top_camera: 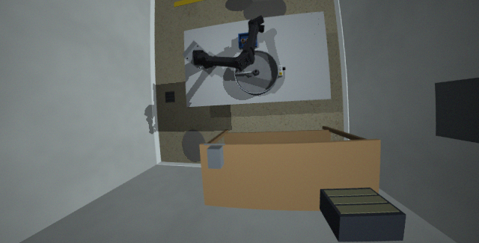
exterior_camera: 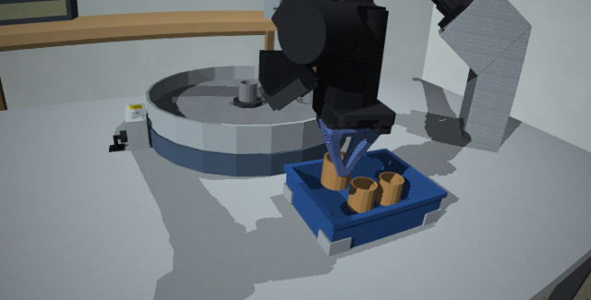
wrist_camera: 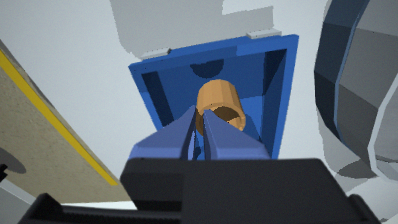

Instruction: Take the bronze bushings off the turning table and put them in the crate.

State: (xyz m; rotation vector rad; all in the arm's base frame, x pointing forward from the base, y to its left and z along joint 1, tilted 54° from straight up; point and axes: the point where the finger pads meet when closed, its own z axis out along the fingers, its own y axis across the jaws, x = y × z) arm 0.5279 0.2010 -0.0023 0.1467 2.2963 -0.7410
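The crate is 6 cm below my hand, 5 cm behind it and 1 cm to the right of it. Round my hand: turning table: 35 cm to the right, 6 cm behind, 3 cm below.
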